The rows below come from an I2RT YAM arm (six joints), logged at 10 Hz.
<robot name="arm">
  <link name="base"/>
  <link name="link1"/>
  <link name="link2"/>
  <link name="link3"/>
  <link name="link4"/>
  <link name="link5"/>
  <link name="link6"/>
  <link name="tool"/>
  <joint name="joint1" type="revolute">
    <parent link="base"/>
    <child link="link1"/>
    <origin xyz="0 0 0.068" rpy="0 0 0"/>
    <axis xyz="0 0 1"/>
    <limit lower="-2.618" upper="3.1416"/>
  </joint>
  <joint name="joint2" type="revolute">
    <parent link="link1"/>
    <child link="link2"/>
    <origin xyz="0.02 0.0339 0.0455" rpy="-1.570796 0 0"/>
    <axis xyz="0 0 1"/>
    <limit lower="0" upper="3.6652"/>
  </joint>
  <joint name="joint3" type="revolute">
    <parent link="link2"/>
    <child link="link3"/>
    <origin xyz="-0.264 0 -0.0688" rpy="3.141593 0 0"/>
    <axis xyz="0 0 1"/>
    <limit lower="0" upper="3.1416"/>
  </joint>
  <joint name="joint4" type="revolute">
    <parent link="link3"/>
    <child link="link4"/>
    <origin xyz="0.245 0.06 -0.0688" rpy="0 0 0"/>
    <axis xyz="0 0 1"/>
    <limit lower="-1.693" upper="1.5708"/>
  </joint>
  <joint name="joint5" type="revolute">
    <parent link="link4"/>
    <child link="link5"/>
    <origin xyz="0.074 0.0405 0.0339" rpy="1.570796 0 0"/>
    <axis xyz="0 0 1"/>
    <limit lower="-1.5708" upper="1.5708"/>
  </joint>
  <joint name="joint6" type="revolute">
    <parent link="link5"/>
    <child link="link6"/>
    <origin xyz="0.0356 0 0.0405" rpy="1.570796 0 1.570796"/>
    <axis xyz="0 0 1"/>
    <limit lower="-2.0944" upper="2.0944"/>
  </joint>
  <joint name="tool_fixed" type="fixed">
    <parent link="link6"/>
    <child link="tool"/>
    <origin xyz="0 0 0" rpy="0 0 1.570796"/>
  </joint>
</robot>
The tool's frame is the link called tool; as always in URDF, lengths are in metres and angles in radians.
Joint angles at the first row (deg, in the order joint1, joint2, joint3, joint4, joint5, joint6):
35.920, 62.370, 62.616, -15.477, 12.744, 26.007
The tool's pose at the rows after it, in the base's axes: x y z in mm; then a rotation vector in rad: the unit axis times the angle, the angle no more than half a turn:
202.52 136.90 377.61 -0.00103 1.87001 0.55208
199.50 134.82 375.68 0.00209 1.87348 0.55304
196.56 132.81 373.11 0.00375 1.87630 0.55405
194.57 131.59 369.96 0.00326 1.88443 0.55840
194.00 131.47 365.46 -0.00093 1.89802 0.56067
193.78 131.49 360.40 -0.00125 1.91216 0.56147
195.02 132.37 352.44 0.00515 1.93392 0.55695
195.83 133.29 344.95 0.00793 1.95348 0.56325
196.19 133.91 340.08 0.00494 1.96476 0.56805
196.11 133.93 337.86 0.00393 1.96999 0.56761
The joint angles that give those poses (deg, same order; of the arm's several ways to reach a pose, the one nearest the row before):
35.899, 61.670, 61.841, -15.640, 12.742, 26.124
35.924, 60.807, 61.055, -15.909, 12.773, 26.350
35.946, 59.920, 60.104, -15.997, 12.764, 26.506
35.946, 59.317, 59.269, -16.171, 12.467, 26.771
35.943, 59.107, 58.434, -16.266, 12.058, 26.940
35.942, 58.977, 57.525, -16.260, 11.808, 27.228
35.941, 59.227, 56.319, -16.063, 11.830, 27.789
35.936, 59.401, 55.092, -15.671, 11.350, 28.437
35.940, 59.485, 54.243, -15.294, 10.905, 28.657
35.942, 59.457, 53.839, -15.206, 10.810, 28.705

